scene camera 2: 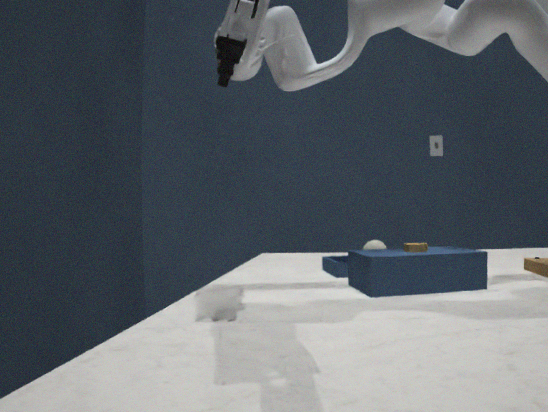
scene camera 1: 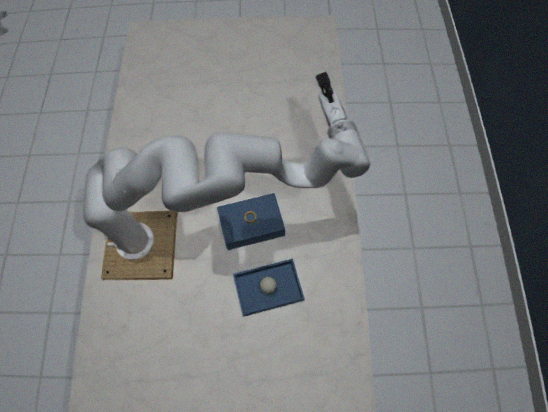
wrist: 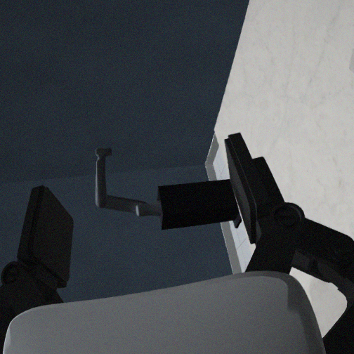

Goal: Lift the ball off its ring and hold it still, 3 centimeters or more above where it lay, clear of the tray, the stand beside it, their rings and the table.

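Places are measured from the arm's base along level axes (x ahead, y left, z up), in millimetres.
Pixels of known places: gripper, fingertip midpoint: (scene camera 2: 241, 4) (scene camera 1: 324, 84); arm's base at its link origin: (scene camera 1: 135, 241).
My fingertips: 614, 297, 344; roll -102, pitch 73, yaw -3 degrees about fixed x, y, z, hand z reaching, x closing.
Observation:
Ahead of a thing's pixels: the offset from my fingertips to its top centre, as dx, dy, dz. "pt": to the spot under its first point. Level surfaces: height alone.
The pale ball @[-197, -474, -299] (scene camera 1: 268, 285) (scene camera 2: 375, 245) rests in the blue tray @[-197, -474, -334] (scene camera 1: 273, 307) (scene camera 2: 334, 266); any ring under it is hidden. The blue stand (scene camera 1: 235, 225) (scene camera 2: 420, 275), a taller block, is beside the tray, with an orange-gold ring @[pt -253, -260, -294] (scene camera 1: 245, 217) (scene camera 2: 415, 247) on top. In scene camera 2 the stand partly hides the tray and the ball's lower part. My gripper (scene camera 1: 322, 78) (scene camera 2: 223, 83) (wrist: 138, 181) is open and empty, high above the table and far from the ball, beyond the stand. The ball does not show in the wrist view.
The arm (scene camera 1: 227, 165) (scene camera 2: 290, 55) stretches from its wooden base plate (scene camera 1: 162, 250) (scene camera 2: 537, 266) high over the table @[dz -362] (scene camera 1: 220, 360) (scene camera 2: 400, 360) (wrist: 300, 100). A dark cylinder on a grey bent arm (wrist: 192, 205) shows behind the fingers in the wrist view.

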